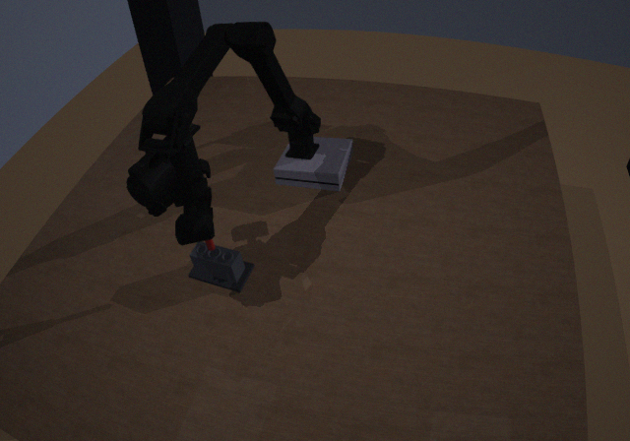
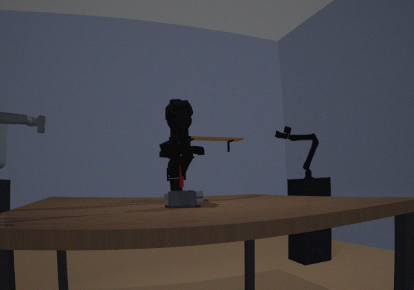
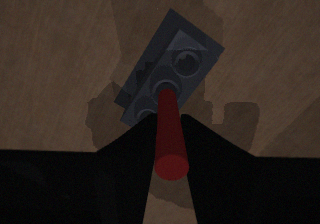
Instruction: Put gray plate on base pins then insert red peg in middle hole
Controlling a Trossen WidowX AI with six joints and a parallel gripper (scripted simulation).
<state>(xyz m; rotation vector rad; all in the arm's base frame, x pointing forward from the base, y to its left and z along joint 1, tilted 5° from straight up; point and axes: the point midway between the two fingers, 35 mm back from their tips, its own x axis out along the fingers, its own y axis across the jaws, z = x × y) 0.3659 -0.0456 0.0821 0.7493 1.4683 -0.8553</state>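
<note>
Right now the red peg is right at my gripper tip. Round my gripper tip: dark base (11 cm below); gray plate (7 cm below).
</note>
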